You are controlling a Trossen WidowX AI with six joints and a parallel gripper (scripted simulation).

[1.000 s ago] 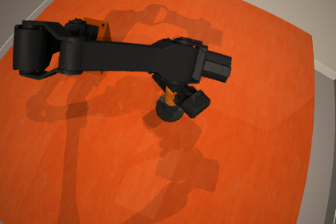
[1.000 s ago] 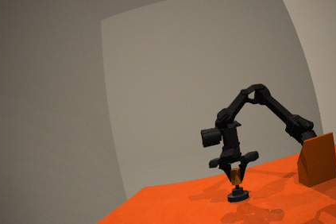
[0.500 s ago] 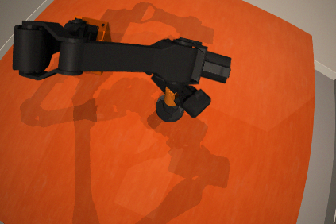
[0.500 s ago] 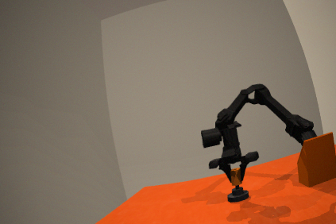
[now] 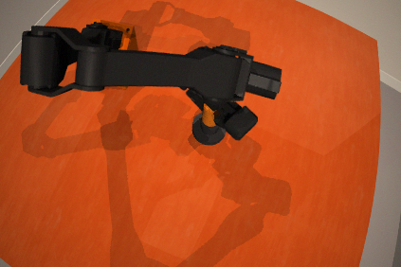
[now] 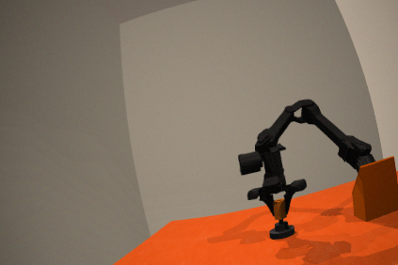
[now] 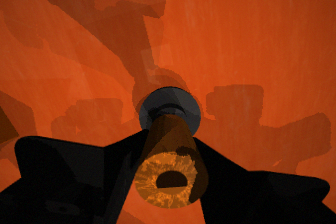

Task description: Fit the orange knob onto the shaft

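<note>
Right now my gripper tip is 2 cm below the orange knob. Round my gripper tip: dark round pedestal 4 cm below.
</note>
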